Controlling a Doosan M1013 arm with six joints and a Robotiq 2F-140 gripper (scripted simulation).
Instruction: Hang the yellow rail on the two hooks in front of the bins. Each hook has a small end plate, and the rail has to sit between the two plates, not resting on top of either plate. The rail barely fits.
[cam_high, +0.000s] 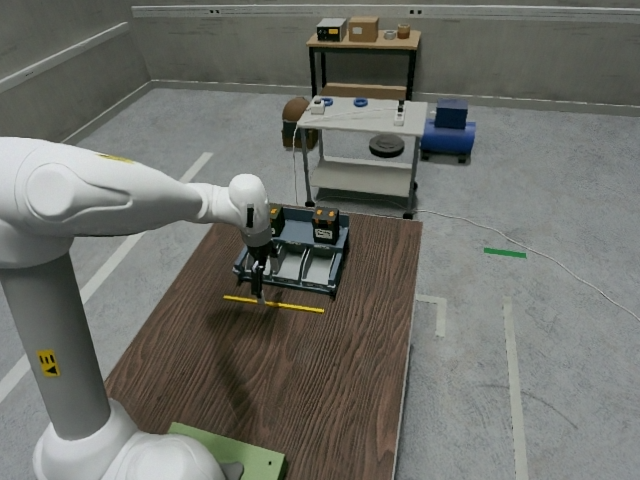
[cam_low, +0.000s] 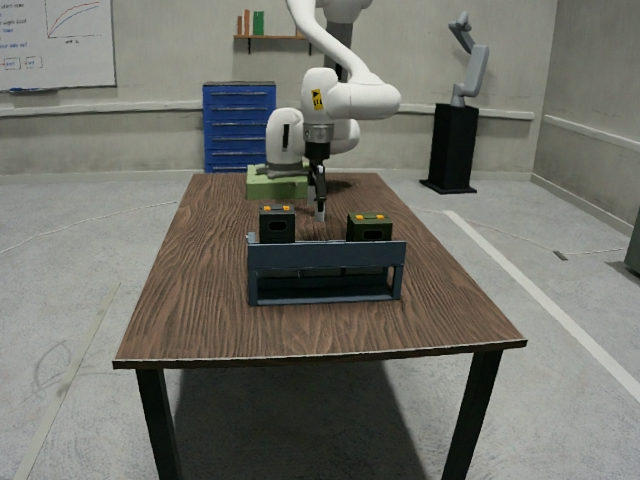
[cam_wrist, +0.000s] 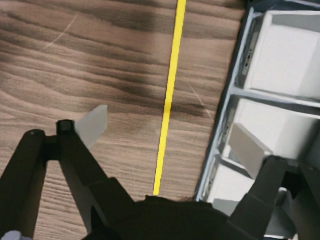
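My hand is 11 cm above the yellow rail.
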